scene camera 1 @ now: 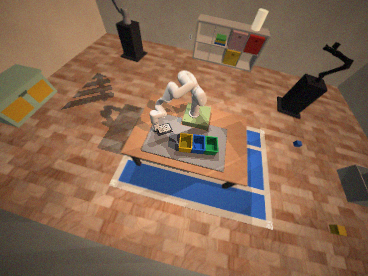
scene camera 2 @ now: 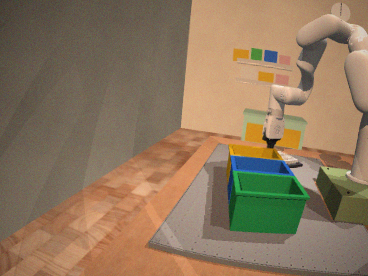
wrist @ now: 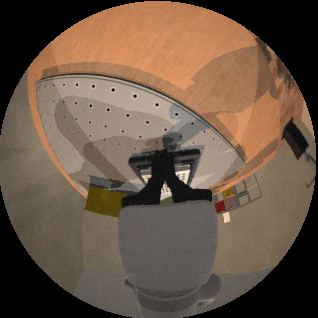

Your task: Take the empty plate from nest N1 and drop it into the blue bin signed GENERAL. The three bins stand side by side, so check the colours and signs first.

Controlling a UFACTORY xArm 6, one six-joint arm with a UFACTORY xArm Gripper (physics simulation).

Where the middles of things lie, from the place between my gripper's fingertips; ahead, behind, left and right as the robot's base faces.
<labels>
Now: the dark nest point(wrist: 194, 154) 60 mm behind my hand, 60 mm to the left of it and 10 mm below it.
</labels>
